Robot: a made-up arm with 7 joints. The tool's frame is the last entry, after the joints.
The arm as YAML. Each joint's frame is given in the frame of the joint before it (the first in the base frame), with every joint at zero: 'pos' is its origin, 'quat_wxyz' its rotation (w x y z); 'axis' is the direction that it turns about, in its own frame. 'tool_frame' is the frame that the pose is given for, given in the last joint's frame.
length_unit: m
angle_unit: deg
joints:
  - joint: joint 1
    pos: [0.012, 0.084, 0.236]
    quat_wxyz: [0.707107, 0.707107, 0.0, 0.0]
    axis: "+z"
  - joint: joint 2
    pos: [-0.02, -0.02, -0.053]
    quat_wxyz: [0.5, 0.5, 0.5, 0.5]
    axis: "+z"
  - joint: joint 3
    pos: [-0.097, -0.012, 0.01]
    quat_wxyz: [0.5, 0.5, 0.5, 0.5]
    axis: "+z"
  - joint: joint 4
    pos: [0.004, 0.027, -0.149]
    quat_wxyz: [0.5, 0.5, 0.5, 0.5]
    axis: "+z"
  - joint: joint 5
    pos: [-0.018, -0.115, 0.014]
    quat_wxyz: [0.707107, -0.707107, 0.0, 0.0]
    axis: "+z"
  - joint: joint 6
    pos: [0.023, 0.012, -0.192]
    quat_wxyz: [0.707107, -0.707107, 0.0, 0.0]
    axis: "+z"
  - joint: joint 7
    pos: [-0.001, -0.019, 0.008]
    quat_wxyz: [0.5, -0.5, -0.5, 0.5]
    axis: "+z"
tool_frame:
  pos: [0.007, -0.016, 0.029]
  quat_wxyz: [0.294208, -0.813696, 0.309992, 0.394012]
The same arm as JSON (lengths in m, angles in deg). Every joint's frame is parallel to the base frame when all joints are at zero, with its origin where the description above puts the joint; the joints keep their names.
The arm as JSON. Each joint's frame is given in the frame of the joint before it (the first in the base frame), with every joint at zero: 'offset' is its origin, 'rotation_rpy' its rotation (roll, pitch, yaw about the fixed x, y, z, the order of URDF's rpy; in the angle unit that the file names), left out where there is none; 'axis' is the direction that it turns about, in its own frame. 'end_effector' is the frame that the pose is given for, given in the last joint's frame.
{"length_unit": "m", "angle_unit": "deg", "chain": [
  {"id": "joint 1", "offset": [0.012, 0.084, 0.236], "axis": "-y"},
  {"id": "joint 2", "offset": [-0.02, 0.053, -0.02], "axis": "+x"},
  {"id": "joint 3", "offset": [0.01, 0.012, -0.097], "axis": "+z"},
  {"id": "joint 4", "offset": [0.027, -0.004, -0.149], "axis": "-y"},
  {"id": "joint 5", "offset": [-0.018, -0.014, -0.115], "axis": "+z"},
  {"id": "joint 6", "offset": [0.023, 0.012, -0.192], "axis": "+y"},
  {"id": "joint 7", "offset": [-0.001, 0.008, 0.019], "axis": "-x"}
], "end_effector": {"offset": [-0.029, 0.016, -0.007], "rotation_rpy": [58.07, 29.82, 18.32]}}

